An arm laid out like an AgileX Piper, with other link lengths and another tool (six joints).
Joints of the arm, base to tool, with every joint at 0 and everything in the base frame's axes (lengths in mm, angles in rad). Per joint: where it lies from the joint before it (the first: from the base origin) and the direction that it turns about. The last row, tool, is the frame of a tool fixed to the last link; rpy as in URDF.
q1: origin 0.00 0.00 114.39 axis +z
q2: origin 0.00 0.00 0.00 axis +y
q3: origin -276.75 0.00 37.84 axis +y
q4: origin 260.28 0.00 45.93 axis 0.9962 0 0.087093
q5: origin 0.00 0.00 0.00 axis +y
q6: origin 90.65 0.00 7.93 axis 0.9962 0 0.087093
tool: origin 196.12 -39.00 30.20 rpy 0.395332 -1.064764 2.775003
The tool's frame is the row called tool.
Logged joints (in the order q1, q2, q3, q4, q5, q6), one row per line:
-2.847, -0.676, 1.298, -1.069, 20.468, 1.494
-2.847, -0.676, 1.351, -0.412, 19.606, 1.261
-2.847, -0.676, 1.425, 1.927, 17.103, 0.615
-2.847, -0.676, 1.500, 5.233, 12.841, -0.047
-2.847, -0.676, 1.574, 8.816, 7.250, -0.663
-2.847, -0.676, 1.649, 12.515, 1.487, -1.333
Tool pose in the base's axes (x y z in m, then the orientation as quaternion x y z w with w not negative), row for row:
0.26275, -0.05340, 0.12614, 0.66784, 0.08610, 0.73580, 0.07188
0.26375, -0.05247, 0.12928, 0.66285, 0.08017, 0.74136, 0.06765
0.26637, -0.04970, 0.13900, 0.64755, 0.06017, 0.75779, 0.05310
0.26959, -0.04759, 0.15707, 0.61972, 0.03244, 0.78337, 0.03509
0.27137, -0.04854, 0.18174, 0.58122, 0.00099, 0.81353, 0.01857
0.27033, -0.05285, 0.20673, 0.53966, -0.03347, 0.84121, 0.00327
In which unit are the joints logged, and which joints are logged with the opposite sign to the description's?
The joints are logged in degrees. Opposite sign: q6.
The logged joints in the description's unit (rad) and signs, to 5 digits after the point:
-0.04969, -0.01180, 0.02265, -0.01866, 0.35723, -0.02608
-0.04969, -0.01180, 0.02358, -0.00719, 0.34219, -0.02201
-0.04969, -0.01180, 0.02487, 0.03363, 0.29850, -0.01073
-0.04969, -0.01180, 0.02618, 0.09133, 0.22412, 0.00082
-0.04969, -0.01180, 0.02747, 0.15387, 0.12654, 0.01157
-0.04969, -0.01180, 0.02878, 0.21843, 0.02595, 0.02327

